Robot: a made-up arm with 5 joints. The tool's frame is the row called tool.
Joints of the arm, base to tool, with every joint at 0 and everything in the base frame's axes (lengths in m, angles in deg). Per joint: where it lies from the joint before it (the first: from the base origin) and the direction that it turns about. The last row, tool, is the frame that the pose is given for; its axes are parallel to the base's.
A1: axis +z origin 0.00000 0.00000 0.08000
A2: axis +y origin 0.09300 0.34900 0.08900
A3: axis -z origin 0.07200 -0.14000 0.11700
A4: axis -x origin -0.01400 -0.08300 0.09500
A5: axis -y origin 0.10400 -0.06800 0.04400
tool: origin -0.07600 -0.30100 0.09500
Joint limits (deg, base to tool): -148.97..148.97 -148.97..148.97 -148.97..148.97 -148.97..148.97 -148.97..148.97
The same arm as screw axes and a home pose.
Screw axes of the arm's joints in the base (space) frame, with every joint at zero. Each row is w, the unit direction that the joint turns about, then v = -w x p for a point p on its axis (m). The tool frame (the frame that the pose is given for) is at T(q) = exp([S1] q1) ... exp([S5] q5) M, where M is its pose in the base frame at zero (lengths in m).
S1 = (0, 0, 1, 0.0000, 0.0000, 0.0000)
S2 = (0, 1, 0, -0.1690, 0.0000, 0.0930)
S3 = (0, 0, -1, -0.2090, 0.1650, 0.0000)
S4 = (-1, 0, 0, 0.0000, -0.3810, 0.1260)
S5 = (0, -1, 0, 0.4250, 0.0000, -0.2550)
M: xyz 0.1790 -0.2430 0.5200 (m) quaternion w x y z 1 0 0 0
Joint limits (deg, base to tool): -148.97..148.97 -148.97..148.97 -148.97..148.97 -148.97..148.97 -148.97..148.97

